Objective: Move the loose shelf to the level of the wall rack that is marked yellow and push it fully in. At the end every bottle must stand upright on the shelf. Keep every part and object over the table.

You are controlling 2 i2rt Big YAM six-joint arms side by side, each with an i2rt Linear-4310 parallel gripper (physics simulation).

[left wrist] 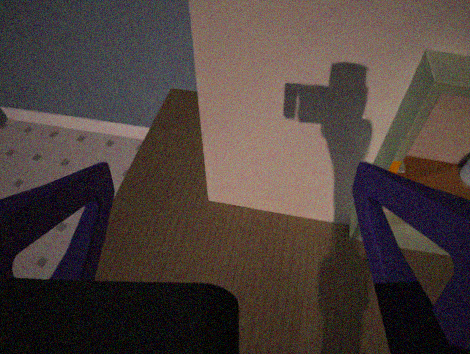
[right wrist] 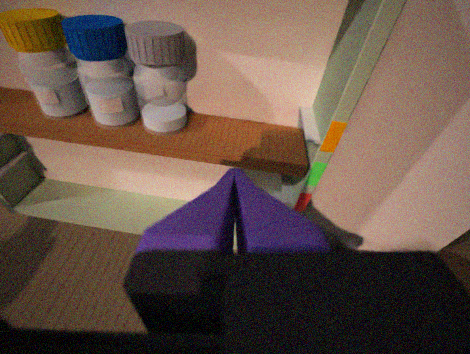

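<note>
The loose brown shelf (left wrist: 436,176) (right wrist: 220,142) lies across the green rack (left wrist: 397,135) (right wrist: 367,57), its near end beside the marked post. Bottles with a yellow cap (right wrist: 59,92), a blue cap (right wrist: 111,100) and a grey cap (right wrist: 162,90) stand upright on it. The post bears an orange mark (left wrist: 396,166) (right wrist: 333,137), a green mark (right wrist: 316,174) and a red mark (right wrist: 302,201); I cannot make out a yellow one. My left gripper (left wrist: 233,176) is open and empty, left of the rack. My right gripper (right wrist: 234,178) is shut and empty, its tips just below the shelf's front edge in view.
A pale wall panel (left wrist: 265,125) (right wrist: 400,150) stands beside the rack, above the brown table (left wrist: 170,240) (right wrist: 85,275). A dark greenish part (right wrist: 20,175) shows at the left of the right wrist view. The table's left edge borders the tiled floor (left wrist: 50,155).
</note>
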